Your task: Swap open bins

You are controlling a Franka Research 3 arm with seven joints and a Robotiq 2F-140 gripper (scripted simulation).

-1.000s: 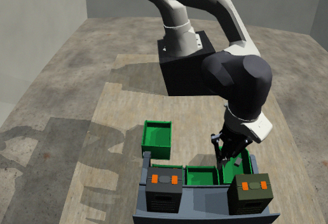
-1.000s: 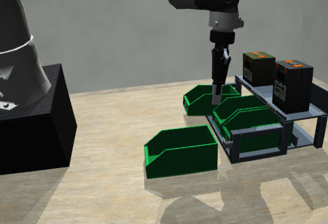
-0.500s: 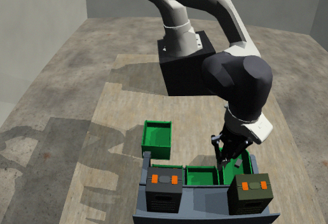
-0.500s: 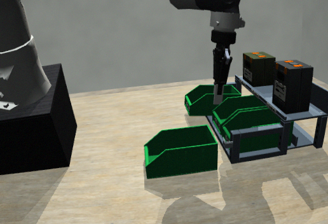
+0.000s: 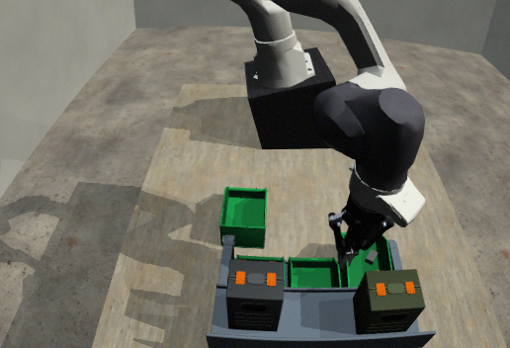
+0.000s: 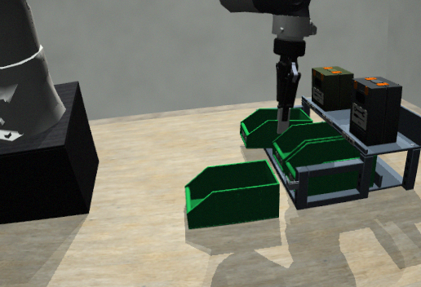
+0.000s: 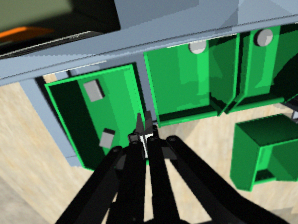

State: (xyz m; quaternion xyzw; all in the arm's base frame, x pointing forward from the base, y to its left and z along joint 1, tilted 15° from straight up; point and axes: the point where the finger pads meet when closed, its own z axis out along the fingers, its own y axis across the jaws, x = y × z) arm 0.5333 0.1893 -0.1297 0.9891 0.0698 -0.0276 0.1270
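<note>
Right now my hand is 14 cm short of the olive case, 7 cm to the right of it and 6 cm below it. From my hand the other things lie so: dark grey case (17 cm ahead, 16 cm to the right, 7 cm above).
</note>
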